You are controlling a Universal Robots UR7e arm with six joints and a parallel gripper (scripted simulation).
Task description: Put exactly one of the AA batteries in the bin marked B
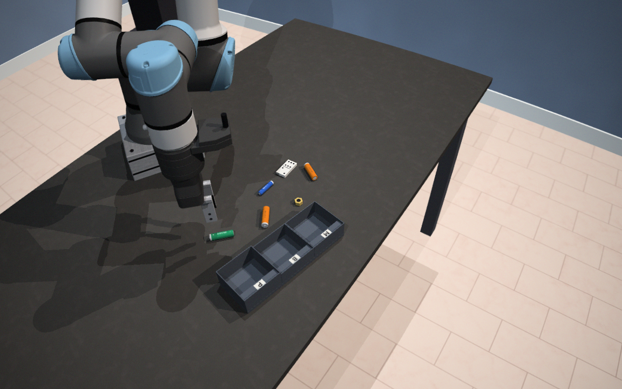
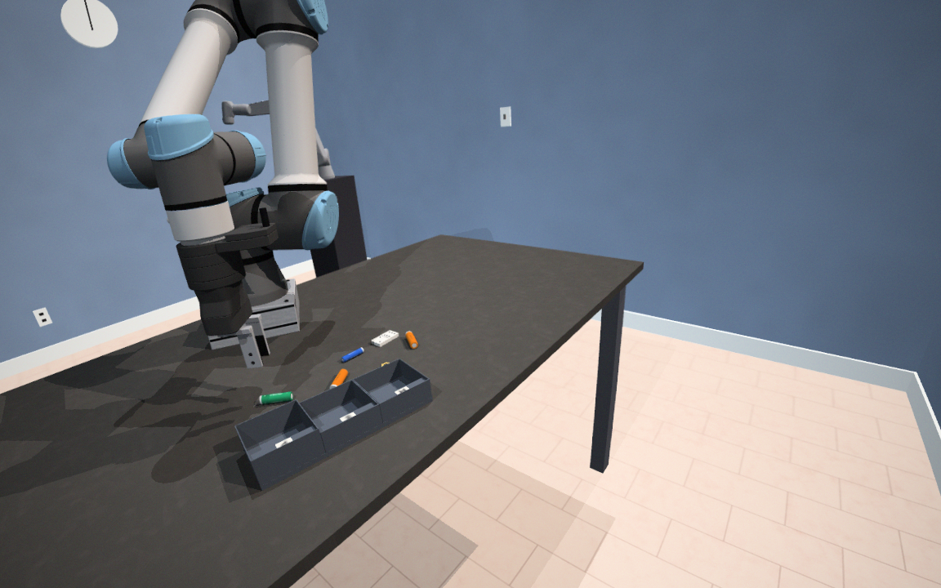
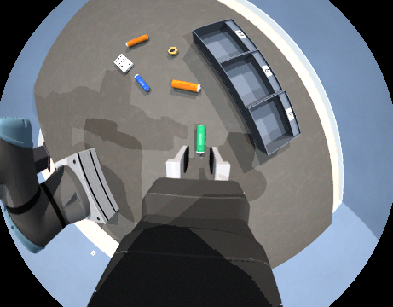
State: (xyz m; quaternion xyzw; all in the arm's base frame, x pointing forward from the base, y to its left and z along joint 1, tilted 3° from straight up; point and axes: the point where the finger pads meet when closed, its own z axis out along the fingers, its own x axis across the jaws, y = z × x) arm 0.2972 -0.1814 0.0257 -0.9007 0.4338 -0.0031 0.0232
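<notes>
Right now my hand is 1 cm short of the green battery and 9 cm above it. Also, from my hand: bin: 15 cm ahead, 1 cm to the left, 7 cm below; then brass nut: 11 cm ahead, 16 cm to the left, 9 cm below; then blue battery: 2 cm ahead, 16 cm to the left, 9 cm below.
</notes>
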